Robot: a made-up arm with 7 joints.
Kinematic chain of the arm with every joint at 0, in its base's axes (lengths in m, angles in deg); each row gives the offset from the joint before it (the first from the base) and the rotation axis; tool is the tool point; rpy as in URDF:
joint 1: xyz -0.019 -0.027 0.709 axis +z
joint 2: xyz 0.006 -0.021 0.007 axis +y
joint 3: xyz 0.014 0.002 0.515 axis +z
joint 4: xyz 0.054 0 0.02 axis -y
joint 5: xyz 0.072 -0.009 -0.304 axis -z
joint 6: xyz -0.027 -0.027 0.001 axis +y
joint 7: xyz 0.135 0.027 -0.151 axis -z
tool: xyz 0.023 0 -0.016 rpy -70.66 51.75 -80.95
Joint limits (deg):
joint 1: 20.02..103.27
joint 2: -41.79..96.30
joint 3: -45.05..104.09
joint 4: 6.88..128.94
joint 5: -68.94..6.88
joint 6: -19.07..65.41
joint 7: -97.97..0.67
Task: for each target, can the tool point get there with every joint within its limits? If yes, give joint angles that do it. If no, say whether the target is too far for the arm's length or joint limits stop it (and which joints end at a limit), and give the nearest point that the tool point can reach.
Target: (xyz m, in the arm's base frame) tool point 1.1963 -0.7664 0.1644
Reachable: no: too far | nearest point 0.7944 -0.2404 0.3273 | short by 0.682 m
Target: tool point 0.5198 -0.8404 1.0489
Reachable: no: joint limits stop it (at a limit: joint 1, joint 3, joint 5, joint 6, joint 7) | nearest point 0.4175 -0.3889 1.1366 | short by 0.471 m
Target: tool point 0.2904 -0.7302 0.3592
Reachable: no: joint limits stop it (at a limit: joint 1, joint 2, joint 3, joint 5, joint 6, joint 7) | nearest point 0.3518 -0.3679 0.4099 | short by 0.371 m
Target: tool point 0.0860 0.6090 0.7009
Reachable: yes | joints 77.01 31.43 7.74 60.51 -51.58 39.86 -34.28
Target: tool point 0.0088 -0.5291 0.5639
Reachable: no: joint limits stop it (at a limit: joint 1, joint 2, joint 3, joint 5, joint 7) | nearest point 0.1576 -0.3001 0.5517 | short by 0.273 m
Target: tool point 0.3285 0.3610 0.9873
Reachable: yes | joints 55.86 -0.42 -5.31 54.20 -45.81 36.45 -84.99
